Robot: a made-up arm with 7 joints. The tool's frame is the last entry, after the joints.
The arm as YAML. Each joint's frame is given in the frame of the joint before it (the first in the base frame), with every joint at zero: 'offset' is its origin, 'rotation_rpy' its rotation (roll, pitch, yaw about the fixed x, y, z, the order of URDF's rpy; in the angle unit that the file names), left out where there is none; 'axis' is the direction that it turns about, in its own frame. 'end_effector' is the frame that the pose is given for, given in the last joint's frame.
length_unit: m
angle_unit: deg
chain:
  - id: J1
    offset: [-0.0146, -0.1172, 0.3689]
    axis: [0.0, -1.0, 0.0]
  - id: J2
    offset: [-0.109, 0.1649, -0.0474]
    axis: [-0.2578, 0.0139, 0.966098]
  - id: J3
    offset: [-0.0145, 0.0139, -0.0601]
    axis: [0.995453, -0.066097, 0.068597]
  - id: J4
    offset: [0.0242, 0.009, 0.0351]
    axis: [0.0, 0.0, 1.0]
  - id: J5
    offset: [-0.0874, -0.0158, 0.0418]
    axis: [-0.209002, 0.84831, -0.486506]
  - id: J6
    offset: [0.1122, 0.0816, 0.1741]
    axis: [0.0, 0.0, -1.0]
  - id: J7
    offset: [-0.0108, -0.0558, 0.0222]
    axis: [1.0, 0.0, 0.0]
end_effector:
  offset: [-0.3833, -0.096, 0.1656]
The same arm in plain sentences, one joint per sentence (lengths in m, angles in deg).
The arm has seven revolute joints in a row. What follows holds with every joint at zero, and every direction is one of the base frame's.
The first joint is mounted 0.0146 m along -x and 0.1172 m along -y and 0.3689 m along +z from the base frame's origin and turns about -y.
The second joint is mounted 0.109 m along -x and 0.1649 m along +y and 0.0474 m along -z from the first joint and turns about the direction (-0.2578, 0.0139, 0.966098).
The third joint is mounted 0.0145 m along -x and 0.0139 m along +y and 0.0601 m along -z from the second joint and turns about the direction (0.995453, -0.066097, 0.068597).
The fourth joint is mounted 0.0242 m along +x and 0.009 m along +y and 0.0351 m along +z from the third joint and turns about +z.
The fifth joint is mounted 0.0874 m along -x and 0.0158 m along -y and 0.0418 m along +z from the fourth joint and turns about the direction (-0.209002, 0.84831, -0.486506).
The sixth joint is mounted 0.1122 m along +x and 0.0816 m along +y and 0.1741 m along +z from the fifth joint and turns about -z.
The seventh joint is mounted 0.0108 m along -x and 0.0558 m along -y and 0.0222 m along +z from the sixth joint and turns about +x.
The tool frame, which is the frame that the pose is given for, is mounted 0.3833 m along -x and 0.096 m along -y and 0.1656 m along +z from the seventh joint; its axes are parallel to the base frame's.

